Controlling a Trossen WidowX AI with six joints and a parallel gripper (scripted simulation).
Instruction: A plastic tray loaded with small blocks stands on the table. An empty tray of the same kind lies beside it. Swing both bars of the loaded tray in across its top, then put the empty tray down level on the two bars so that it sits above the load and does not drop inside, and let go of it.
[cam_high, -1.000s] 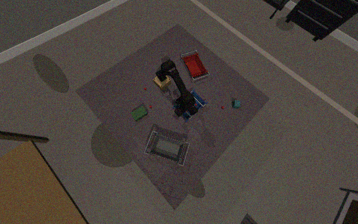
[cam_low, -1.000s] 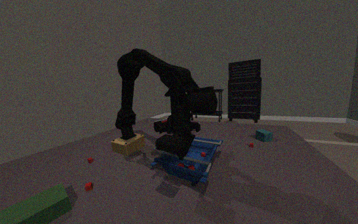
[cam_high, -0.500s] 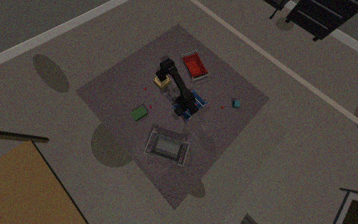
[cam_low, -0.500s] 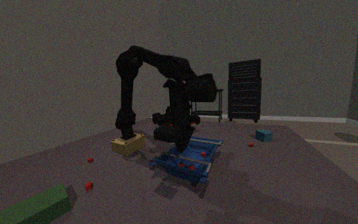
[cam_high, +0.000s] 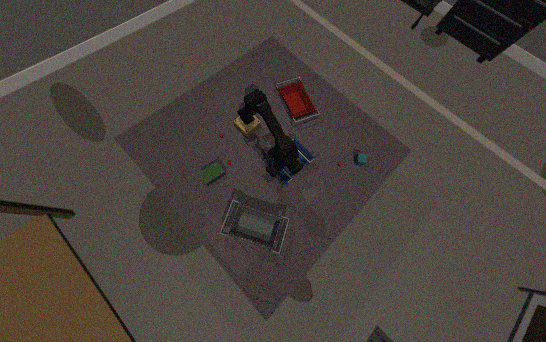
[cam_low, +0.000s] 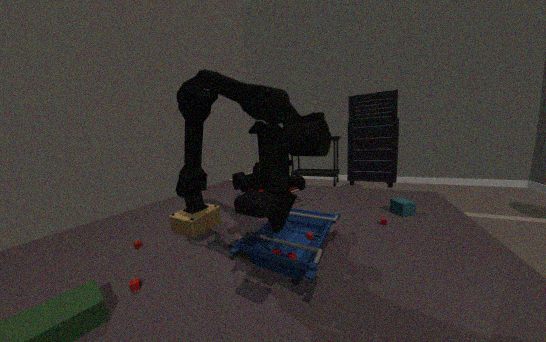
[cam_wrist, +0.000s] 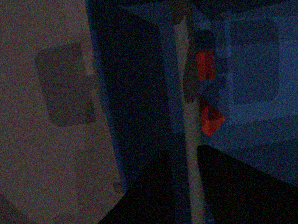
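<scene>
My gripper tip is 31 cm past the red tray, 39 cm to the right of it and 5 cm above it. Round my gripper tip: teal block: 24 cm ahead, 45 cm to the left, 7 cm below; green block: 22 cm behind, 32 cm to the right, 7 cm below.
</scene>
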